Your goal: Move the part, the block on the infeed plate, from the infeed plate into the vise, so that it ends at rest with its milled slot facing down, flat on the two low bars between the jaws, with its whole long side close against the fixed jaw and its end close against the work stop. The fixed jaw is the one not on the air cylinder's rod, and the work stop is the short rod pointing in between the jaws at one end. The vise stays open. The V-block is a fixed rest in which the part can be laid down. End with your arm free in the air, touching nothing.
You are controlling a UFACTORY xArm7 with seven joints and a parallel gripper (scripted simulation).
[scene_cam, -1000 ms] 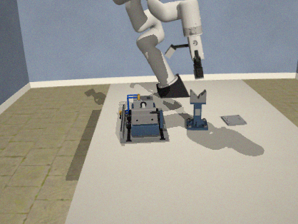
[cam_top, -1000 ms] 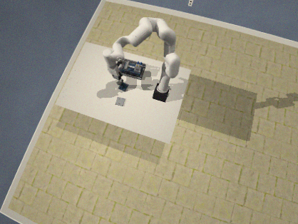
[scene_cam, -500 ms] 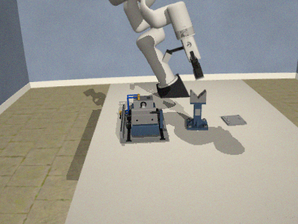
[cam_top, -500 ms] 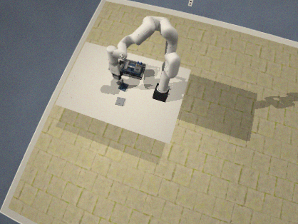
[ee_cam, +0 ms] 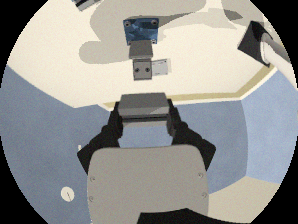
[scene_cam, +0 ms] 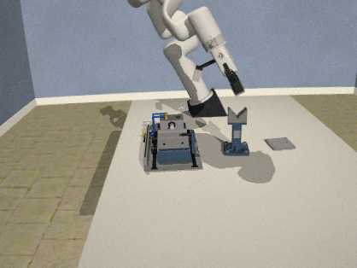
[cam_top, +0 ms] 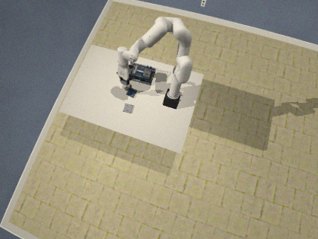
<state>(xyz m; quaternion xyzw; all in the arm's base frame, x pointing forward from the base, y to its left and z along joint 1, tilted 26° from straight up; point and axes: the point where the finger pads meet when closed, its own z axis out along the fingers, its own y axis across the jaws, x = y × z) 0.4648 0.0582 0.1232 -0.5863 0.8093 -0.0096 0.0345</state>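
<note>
The part lies right at my hand. Round my hand: V-block post (18 cm below); air cylinder (20 cm to the right, 17 cm below, 15 cm behind); infeed plate (24 cm below, 18 cm to the left).
</note>
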